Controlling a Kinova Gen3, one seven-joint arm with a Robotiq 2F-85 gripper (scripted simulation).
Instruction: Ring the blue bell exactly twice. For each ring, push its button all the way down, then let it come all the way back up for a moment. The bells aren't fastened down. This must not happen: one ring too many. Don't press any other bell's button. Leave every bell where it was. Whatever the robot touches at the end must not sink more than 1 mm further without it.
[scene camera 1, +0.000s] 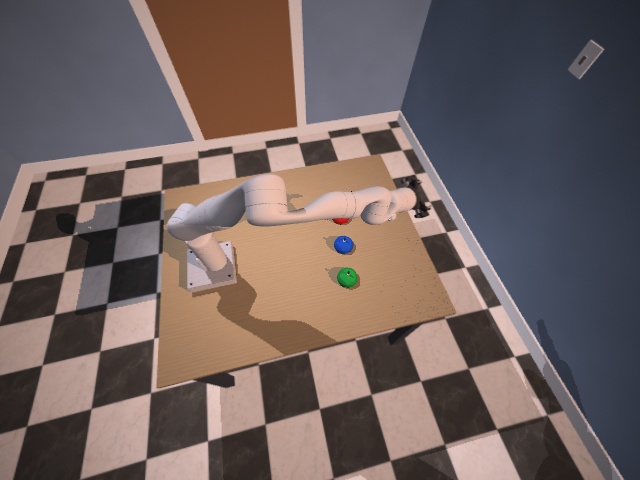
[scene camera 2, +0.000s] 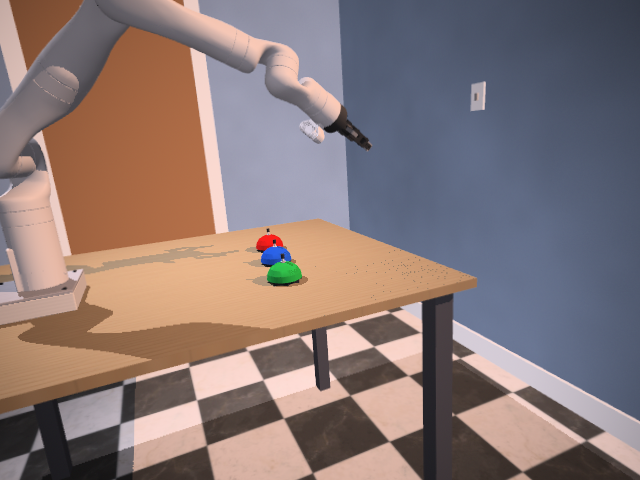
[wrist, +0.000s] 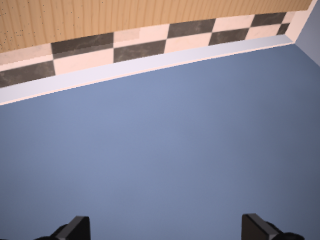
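Visible in the pictures: the gripper and a green bell.
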